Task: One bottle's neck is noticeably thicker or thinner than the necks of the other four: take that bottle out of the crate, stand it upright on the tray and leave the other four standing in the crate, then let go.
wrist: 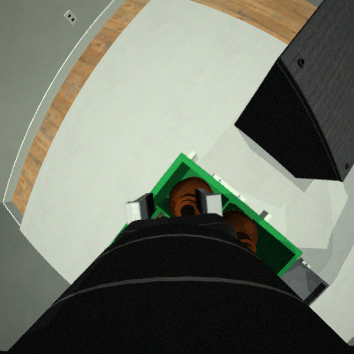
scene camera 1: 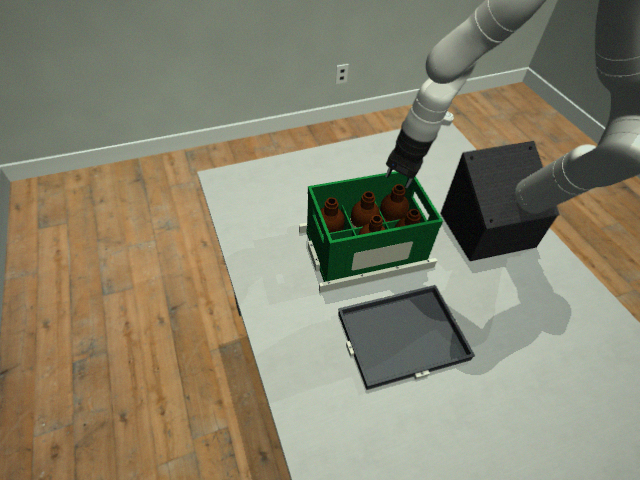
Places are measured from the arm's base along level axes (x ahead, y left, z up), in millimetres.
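Pixels of known places: gripper, fingertip midpoint: (wrist: 174,199) (scene camera 1: 397,180); arm's base at its link origin: (scene camera 1: 532,195).
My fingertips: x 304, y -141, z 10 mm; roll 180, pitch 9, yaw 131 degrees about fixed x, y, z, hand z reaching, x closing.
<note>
Ahead of a thing's pixels: the offset from my fingertips to its top centre. "*": to the spot under its first point.
The green crate @(93 mm ahead, 61 mm left, 5 mm up) (scene camera 1: 338,259) (wrist: 274,234) holds five upright brown bottles: back left (scene camera 1: 333,219), back middle (scene camera 1: 364,210), back right (scene camera 1: 395,205) (wrist: 186,189), front middle (scene camera 1: 373,226) and front right (scene camera 1: 412,219) (wrist: 243,226). The front left compartment is empty. I cannot tell surely whose neck differs. My gripper (scene camera 1: 398,180) (wrist: 174,199) is open and empty, tilted, right above the back right bottle. In the wrist view that bottle's mouth shows between the fingers, nearer the right one. The dark grey tray @(* 110 mm ahead, 327 mm left, 165 mm down) (scene camera 1: 403,335) (wrist: 299,281) holds no bottle.
A large black box (scene camera 1: 504,188) (wrist: 320,95) stands right of the crate. Pale rails @(99 mm ahead, 160 mm left, 140 mm down) (scene camera 1: 377,275) lie along the crate's front and left sides. Small pale blocks @(* 115 mm ahead, 427 mm left, 155 mm down) (scene camera 1: 422,374) touch the tray's edges. The crate's walls and thin dividers surround the bottles.
</note>
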